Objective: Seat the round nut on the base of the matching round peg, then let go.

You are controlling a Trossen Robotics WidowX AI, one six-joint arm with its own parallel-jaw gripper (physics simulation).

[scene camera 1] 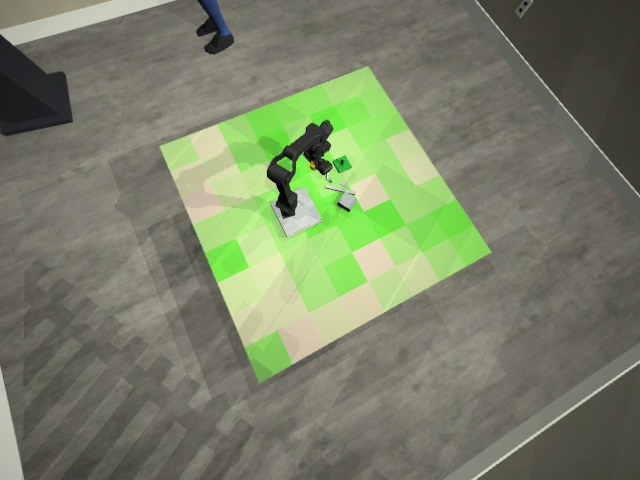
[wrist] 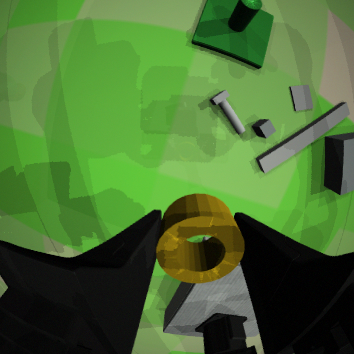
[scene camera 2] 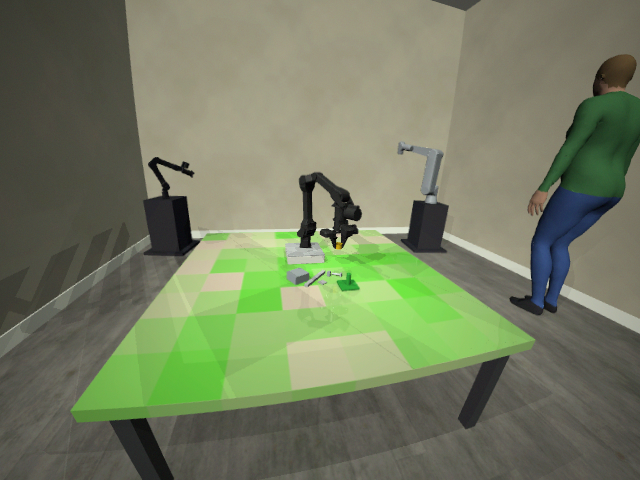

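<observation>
A thick golden round nut [scene camera 1: 312,165] [scene camera 2: 338,245] [wrist: 169,250] is held between the fingers, its hole facing the wrist camera. My gripper [scene camera 2: 338,246] [wrist: 197,218] is shut on the nut and holds it above the table, near the arm's base. The green round peg [scene camera 1: 342,162] [scene camera 2: 348,277] [wrist: 240,17] stands upright on a square green base [scene camera 1: 345,167] [scene camera 2: 347,287] [wrist: 220,39]. The peg is apart from the gripper, toward the top of the wrist view, and its shaft is bare.
Between gripper and peg, to one side, lie a grey bolt [scene camera 2: 334,274] [wrist: 231,115], a small cube [wrist: 264,128], a flat grey piece [scene camera 1: 343,183] [wrist: 301,97] and a long bar [scene camera 1: 339,189] [scene camera 2: 315,278] [wrist: 305,137]. A grey block [scene camera 1: 346,200] [scene camera 2: 298,276] [wrist: 344,162] lies beyond the bar.
</observation>
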